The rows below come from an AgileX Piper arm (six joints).
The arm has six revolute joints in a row. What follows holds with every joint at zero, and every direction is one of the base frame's. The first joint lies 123 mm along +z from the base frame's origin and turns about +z. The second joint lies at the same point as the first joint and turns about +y. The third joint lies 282.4 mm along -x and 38.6 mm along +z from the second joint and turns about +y. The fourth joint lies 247.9 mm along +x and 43.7 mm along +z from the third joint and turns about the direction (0.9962, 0, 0.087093). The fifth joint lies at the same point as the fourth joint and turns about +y. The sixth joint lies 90.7 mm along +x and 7.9 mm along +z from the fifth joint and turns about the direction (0.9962, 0, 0.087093). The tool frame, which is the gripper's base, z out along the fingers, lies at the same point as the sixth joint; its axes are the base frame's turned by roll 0, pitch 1.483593 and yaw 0 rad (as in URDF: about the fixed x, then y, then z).
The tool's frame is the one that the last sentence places.
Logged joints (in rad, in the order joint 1, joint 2, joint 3, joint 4, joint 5, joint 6), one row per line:
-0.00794 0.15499 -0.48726 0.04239 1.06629 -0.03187
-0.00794 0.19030 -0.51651 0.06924 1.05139 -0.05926
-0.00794 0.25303 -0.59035 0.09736 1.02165 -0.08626
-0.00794 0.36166 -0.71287 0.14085 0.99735 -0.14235
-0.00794 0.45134 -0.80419 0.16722 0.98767 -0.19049
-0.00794 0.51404 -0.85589 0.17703 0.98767 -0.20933
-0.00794 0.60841 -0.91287 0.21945 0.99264 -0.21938
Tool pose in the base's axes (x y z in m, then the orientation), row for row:
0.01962 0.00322 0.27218 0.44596 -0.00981 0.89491 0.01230
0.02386 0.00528 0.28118 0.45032 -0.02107 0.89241 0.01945
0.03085 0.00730 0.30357 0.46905 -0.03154 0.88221 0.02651
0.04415 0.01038 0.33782 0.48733 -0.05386 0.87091 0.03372
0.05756 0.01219 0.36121 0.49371 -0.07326 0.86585 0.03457
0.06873 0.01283 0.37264 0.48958 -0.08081 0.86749 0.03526
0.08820 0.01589 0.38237 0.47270 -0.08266 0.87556 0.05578
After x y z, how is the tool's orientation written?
As a quaternion, w x y z.
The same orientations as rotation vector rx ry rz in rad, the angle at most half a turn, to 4 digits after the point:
-0.0243 2.2168 0.0305
-0.0521 2.2062 0.0481
-0.0773 2.1628 0.0650
-0.1310 2.1179 0.0820
-0.1777 2.0997 0.0838
-0.1963 2.1075 0.0857
-0.2023 2.1430 0.1365

